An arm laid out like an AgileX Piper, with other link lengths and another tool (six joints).
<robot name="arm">
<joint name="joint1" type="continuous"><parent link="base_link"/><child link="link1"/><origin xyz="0 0 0.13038" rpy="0 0 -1.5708"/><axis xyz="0 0 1"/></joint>
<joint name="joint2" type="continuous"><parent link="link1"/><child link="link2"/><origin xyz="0 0 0" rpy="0 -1.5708 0"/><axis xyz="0 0 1"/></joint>
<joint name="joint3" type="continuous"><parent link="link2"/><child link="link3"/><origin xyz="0.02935 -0.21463 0" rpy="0 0 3.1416"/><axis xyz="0 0 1"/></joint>
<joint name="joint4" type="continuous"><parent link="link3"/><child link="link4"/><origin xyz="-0.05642 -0.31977 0" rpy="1.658 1.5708 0"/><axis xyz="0 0 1"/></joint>
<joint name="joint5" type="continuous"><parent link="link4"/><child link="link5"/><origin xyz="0 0 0" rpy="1.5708 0 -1.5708"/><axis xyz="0 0 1"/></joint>
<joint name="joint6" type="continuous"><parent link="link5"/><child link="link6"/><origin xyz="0 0.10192 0" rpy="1.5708 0 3.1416"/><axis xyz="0 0 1"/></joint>
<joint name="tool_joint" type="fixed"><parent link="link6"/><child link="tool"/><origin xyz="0.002 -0.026 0.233" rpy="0 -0.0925 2.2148"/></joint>
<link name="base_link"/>
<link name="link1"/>
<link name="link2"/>
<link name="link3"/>
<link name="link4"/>
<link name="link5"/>
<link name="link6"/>
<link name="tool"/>
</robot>
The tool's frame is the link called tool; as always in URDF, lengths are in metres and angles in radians. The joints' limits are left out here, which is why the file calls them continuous.
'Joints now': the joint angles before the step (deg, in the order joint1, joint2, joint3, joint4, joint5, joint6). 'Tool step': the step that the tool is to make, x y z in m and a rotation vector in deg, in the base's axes. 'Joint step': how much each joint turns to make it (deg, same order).
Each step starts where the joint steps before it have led.
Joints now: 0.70, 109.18, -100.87, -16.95, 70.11, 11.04
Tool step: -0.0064, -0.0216, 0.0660, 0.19, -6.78, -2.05
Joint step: -2.72, -9.54, 2.43, 0.53, 0.13, -0.78
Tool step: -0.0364, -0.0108, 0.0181, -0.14, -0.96, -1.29
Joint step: -1.43, -10.00, 8.64, 0.01, 0.34, -0.27
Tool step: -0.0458, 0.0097, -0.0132, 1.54, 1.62, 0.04
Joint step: -0.09, -10.35, 11.81, 1.47, 0.24, -0.09
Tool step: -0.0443, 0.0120, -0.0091, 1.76, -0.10, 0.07
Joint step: 0.00, -12.03, 11.84, 1.77, 0.21, 0.00
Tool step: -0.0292, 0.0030, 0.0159, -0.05, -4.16, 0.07
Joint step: -0.01, -13.06, 8.64, 0.25, 0.25, -0.12
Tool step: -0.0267, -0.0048, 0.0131, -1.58, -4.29, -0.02
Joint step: 0.01, -12.95, 8.07, -1.19, 0.44, -0.34
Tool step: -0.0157, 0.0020, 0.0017, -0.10, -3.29, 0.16
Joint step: 0.02, -9.53, 6.21, 0.17, 0.00, -0.11
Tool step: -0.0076, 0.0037, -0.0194, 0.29, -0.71, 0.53
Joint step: 0.00, -5.85, 6.47, 0.50, -1.37, -0.10
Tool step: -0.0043, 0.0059, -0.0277, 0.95, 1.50, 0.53
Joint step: -0.01, -1.85, 4.74, 0.97, -1.37, -0.01
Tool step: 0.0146, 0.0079, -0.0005, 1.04, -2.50, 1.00
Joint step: 0.01, -0.26, 1.32, 1.37, -3.56, 0.02
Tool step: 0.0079, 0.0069, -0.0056, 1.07, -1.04, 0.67
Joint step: -0.03, -0.02, 1.35, 1.27, -2.35, -0.05
